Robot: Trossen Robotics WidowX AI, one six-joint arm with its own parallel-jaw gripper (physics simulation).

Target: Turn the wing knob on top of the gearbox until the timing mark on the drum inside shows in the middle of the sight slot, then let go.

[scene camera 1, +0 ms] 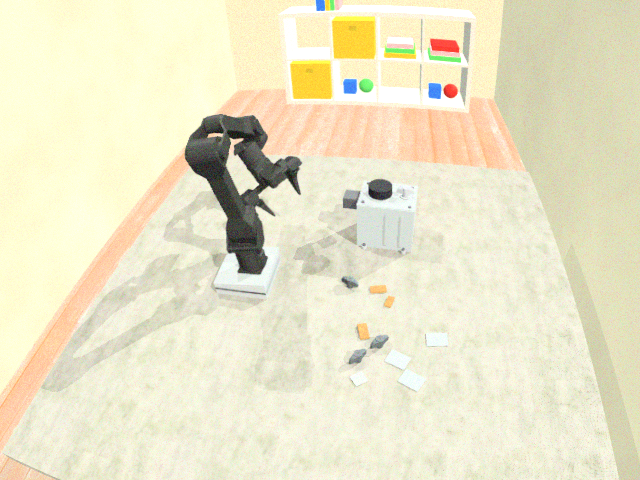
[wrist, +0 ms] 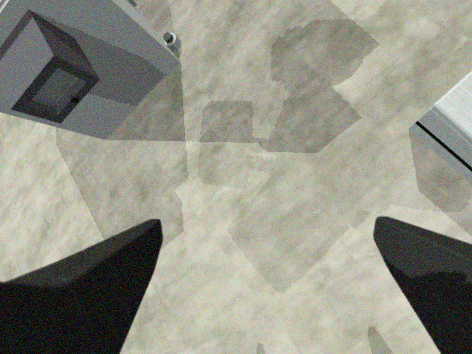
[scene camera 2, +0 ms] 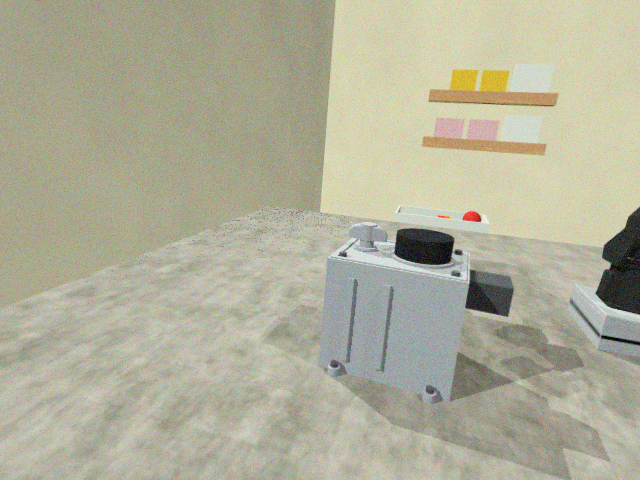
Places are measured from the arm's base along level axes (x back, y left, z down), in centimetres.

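Pixels of known places: gripper, fingertip midpoint: (scene camera 1: 287, 205) (wrist: 267, 228); arm's base, link origin: (scene camera 1: 253, 264) (scene camera 2: 626, 305).
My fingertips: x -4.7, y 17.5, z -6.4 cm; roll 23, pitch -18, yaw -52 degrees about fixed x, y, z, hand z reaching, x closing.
Ahead of a thing's pixels: the offset from my fingertips to its top centre. "spot": to the spot under its first point.
The pale grey gearbox {dz -6.0, dx -24.2, dy +5.3 cm} (scene camera 1: 385, 227) (scene camera 2: 392, 330) (wrist: 115, 112) stands upright on the mat. Its small pale wing knob {dz -5.6, dx -31.0, dy +5.2 cm} (scene camera 1: 404, 192) (scene camera 2: 367, 235) is on top, beside a thick black round cap {spot: dz -5.3, dx -24.5, dy +3.4 cm} (scene camera 1: 380, 189) (scene camera 2: 424, 245). A dark block {spot: dz -1.2, dx -16.8, dy +3.5 cm} (scene camera 1: 351, 199) (scene camera 2: 489, 292) (wrist: 57, 90) juts from the side facing the arm; its end has a framed grey window in the wrist view. I cannot make out the sight slot or a timing mark. My gripper (scene camera 1: 287, 204) (wrist: 267, 228) is open and empty, raised between the arm's base and the gearbox, apart from the knob.
The white arm base (scene camera 1: 245, 281) (scene camera 2: 612, 322) (wrist: 452, 125) stands left of the gearbox in scene camera 1. Orange pieces {dz +10.5, dx -26.8, dy -16.3 cm} (scene camera 1: 377, 289), dark grey lumps {dz +8.4, dx -19.7, dy -16.1 cm} (scene camera 1: 349, 281) and white squares {dz +10.9, dx -42.3, dy -29.8 cm} (scene camera 1: 436, 339) lie nearer that camera. A white tray (scene camera 2: 439, 222) lies behind the gearbox in scene camera 2.
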